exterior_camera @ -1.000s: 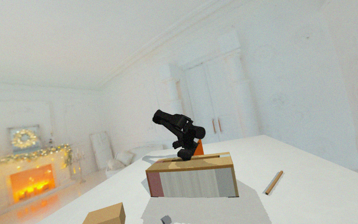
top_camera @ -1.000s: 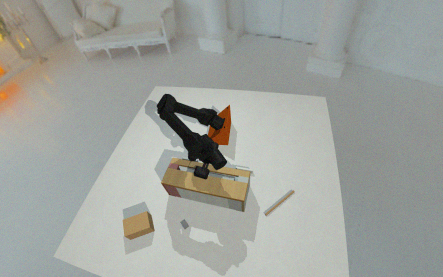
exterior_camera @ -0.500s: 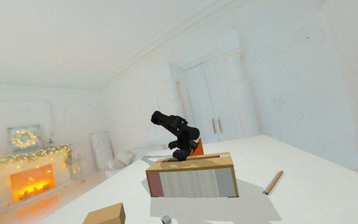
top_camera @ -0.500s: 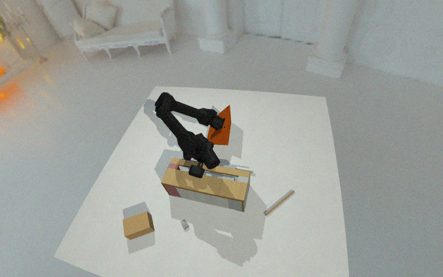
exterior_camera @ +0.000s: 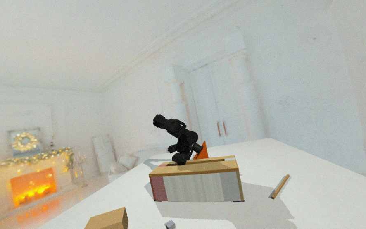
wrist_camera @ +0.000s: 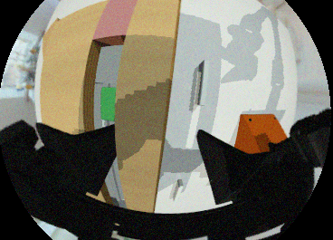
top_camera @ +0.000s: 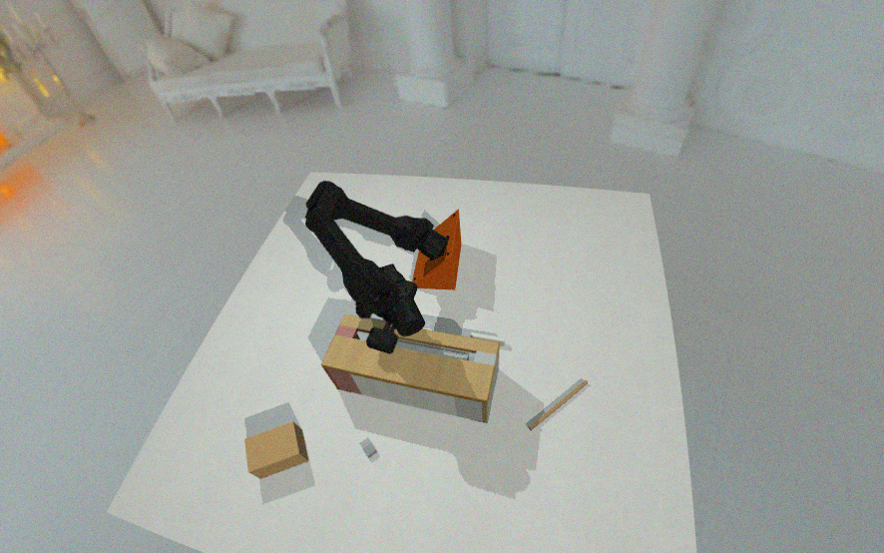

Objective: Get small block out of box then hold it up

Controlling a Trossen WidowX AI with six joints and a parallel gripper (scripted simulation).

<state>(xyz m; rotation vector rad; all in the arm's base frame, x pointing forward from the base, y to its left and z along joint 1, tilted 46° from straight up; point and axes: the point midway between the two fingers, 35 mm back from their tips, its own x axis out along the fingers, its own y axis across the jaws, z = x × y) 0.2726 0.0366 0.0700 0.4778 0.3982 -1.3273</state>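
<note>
Right now my gripper tip is 5 cm short of the green block and 2 cm to the left of it. From my gripper tip the other things lie so: tan box (35 cm ahead, 17 cm to the right, 6 cm below); then grey cube (27 cm ahead, 8 cm below, 4 cm to the left); then wooden stick (42 cm to the left, 8 cm below, 4 cm ahead).
</note>
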